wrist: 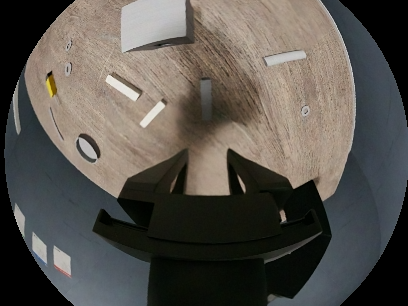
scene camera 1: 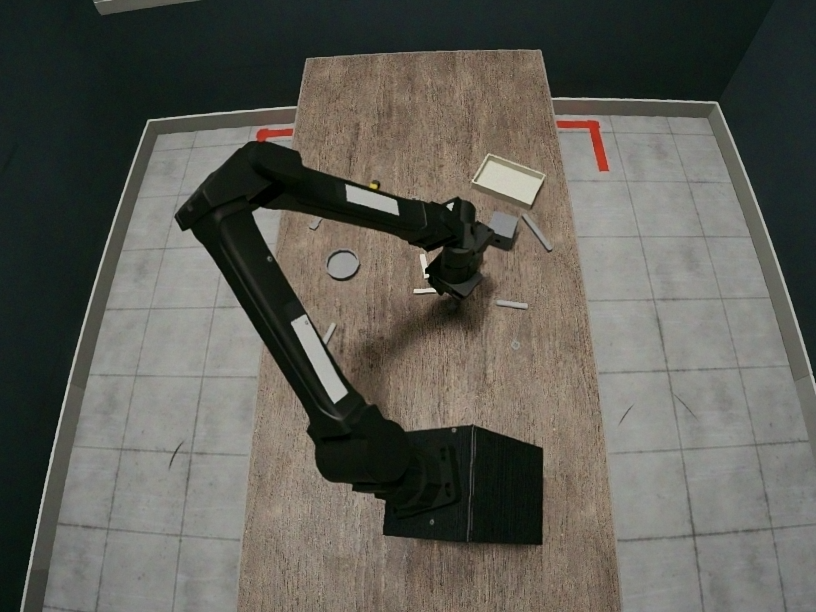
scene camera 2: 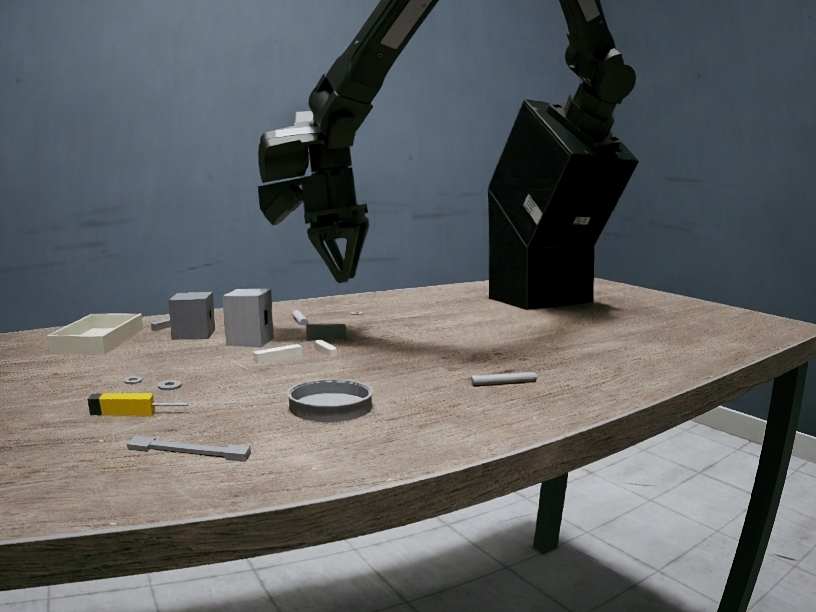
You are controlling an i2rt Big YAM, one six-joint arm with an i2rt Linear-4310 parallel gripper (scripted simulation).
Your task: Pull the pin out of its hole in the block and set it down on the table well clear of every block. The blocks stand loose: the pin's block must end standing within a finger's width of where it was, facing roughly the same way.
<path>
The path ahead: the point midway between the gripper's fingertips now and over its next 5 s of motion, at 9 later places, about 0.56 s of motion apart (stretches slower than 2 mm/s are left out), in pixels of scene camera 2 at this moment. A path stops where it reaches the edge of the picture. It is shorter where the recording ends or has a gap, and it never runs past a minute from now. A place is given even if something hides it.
The gripper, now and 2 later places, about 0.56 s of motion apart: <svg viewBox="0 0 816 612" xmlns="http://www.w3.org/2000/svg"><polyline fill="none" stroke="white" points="346,280 342,257 346,254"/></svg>
</path>
